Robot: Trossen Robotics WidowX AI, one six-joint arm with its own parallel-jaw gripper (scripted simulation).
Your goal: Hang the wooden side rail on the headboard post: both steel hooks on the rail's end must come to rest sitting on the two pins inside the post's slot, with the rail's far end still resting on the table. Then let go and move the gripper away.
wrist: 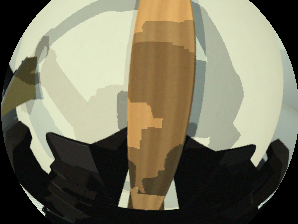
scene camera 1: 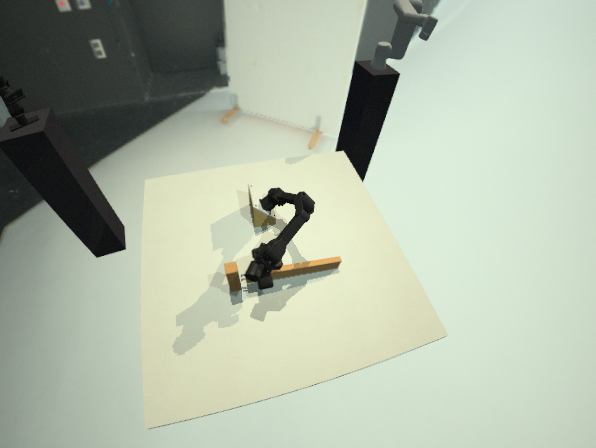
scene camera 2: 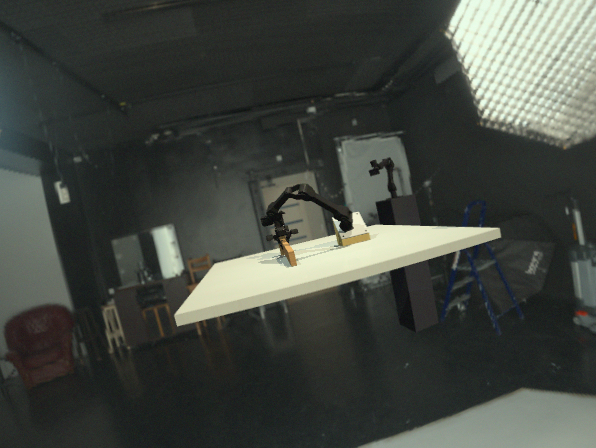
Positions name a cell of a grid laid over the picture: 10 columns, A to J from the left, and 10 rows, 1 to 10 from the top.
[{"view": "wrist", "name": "my gripper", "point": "F6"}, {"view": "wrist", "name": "wooden side rail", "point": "F4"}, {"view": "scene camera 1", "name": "wooden side rail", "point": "E7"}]
